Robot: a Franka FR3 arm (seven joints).
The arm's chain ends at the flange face. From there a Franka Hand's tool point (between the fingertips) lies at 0.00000 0.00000 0.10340 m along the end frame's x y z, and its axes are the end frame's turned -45 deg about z.
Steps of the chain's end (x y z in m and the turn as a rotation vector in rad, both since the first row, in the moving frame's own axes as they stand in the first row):
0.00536, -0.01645, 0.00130, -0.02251, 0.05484, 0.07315
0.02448, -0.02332, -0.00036, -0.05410, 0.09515, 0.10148
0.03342, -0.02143, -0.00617, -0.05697, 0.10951, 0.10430
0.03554, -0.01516, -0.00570, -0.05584, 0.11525, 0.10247
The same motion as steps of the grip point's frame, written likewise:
0.01758, -0.00211, 0.00112, -0.05469, 0.02286, 0.07315
0.03624, 0.01184, -0.00098, -0.10554, 0.02903, 0.10148
0.04198, 0.02080, -0.00696, -0.11772, 0.03715, 0.10430
0.03954, 0.02709, -0.00655, -0.12098, 0.04201, 0.10247

